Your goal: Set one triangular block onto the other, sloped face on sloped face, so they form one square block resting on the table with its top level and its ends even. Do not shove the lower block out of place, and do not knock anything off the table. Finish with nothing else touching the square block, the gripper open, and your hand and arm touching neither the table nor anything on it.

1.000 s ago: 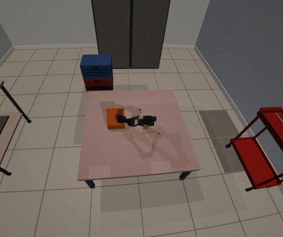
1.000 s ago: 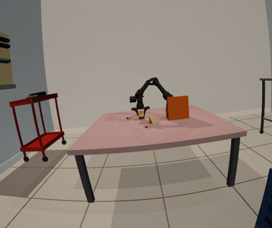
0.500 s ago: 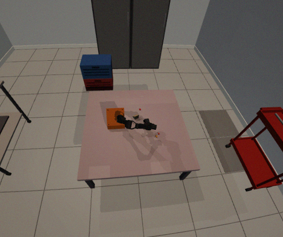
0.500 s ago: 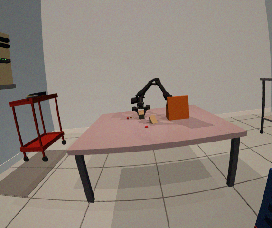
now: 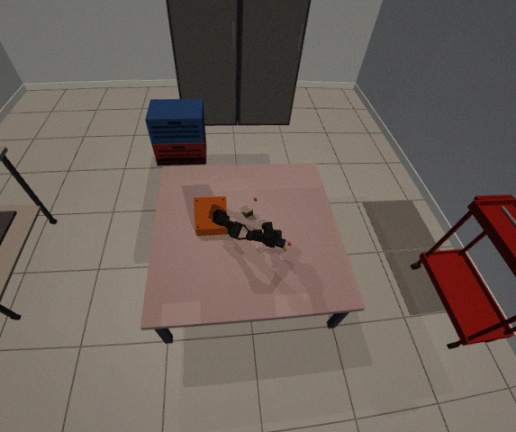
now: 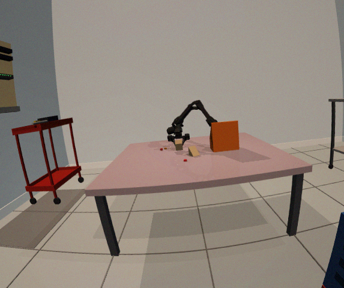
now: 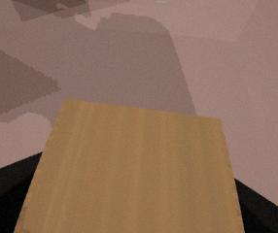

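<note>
My gripper tip is 10 mm below the tan triangular block. From my gripper tip the other things lie so: orange cube (110 mm ahead, 130 mm to the right, 40 mm below).
</note>
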